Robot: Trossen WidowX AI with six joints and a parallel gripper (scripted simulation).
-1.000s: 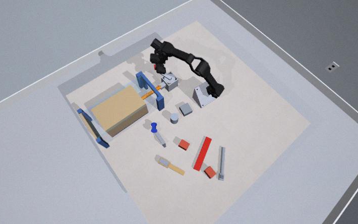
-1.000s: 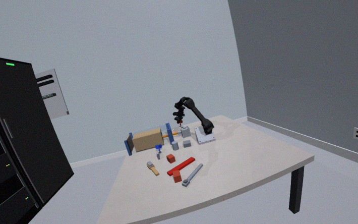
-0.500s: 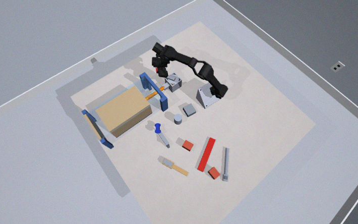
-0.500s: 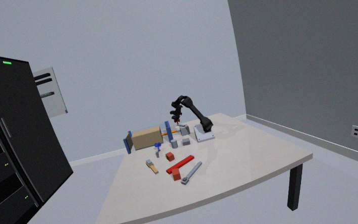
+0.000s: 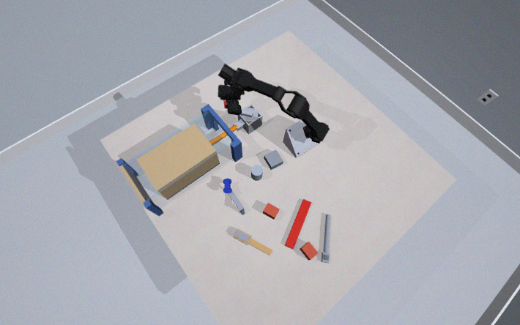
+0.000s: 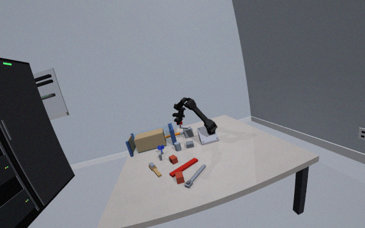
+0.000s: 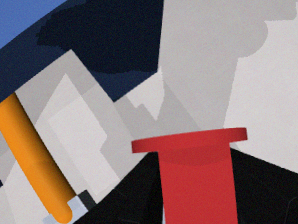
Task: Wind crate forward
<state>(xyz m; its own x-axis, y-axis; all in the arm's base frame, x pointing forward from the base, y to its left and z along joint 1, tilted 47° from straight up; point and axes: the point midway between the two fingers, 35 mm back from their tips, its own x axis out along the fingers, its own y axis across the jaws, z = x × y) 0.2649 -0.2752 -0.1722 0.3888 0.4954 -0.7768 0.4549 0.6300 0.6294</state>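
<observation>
My gripper tip is 90 mm to the right of the blue frame, 70 mm short of it and 30 mm above it. The rest, counted from my gripper tip: red knob 20 mm behind, 10 mm to the left; grey winch 100 mm below, 100 mm behind, 70 mm to the left; red-knobbed handle 40 mm to the left, 40 mm behind, 30 mm below.
</observation>
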